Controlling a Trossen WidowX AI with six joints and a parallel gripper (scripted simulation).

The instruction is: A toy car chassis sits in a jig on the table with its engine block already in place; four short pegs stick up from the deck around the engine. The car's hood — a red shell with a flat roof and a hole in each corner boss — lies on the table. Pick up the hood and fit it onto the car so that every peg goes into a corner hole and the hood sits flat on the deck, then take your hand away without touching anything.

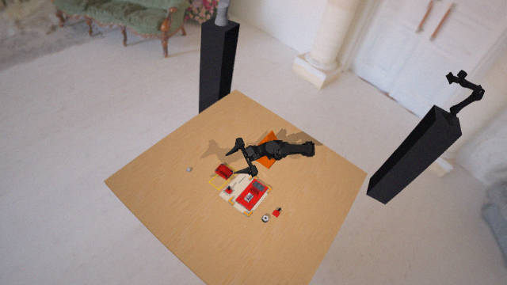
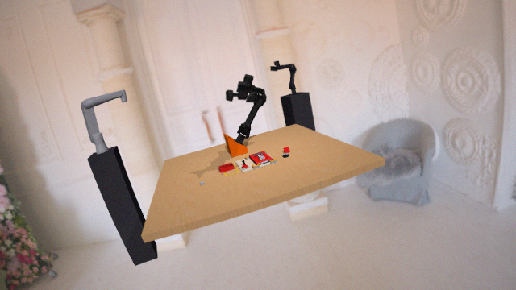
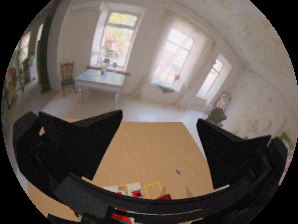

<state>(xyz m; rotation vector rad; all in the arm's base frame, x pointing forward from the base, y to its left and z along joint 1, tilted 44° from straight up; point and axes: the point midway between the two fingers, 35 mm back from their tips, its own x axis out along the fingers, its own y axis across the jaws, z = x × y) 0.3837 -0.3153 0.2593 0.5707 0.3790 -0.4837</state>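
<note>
Now: gripper tip 21 cm past the red hood, 12 cm to the left of it and 43 cm above it. Round my gripper tip: jig (15 cm behind, 8 cm to the left, 42 cm below); then grey wheel (6 cm behind, 25 cm to the left, 43 cm below).
</note>
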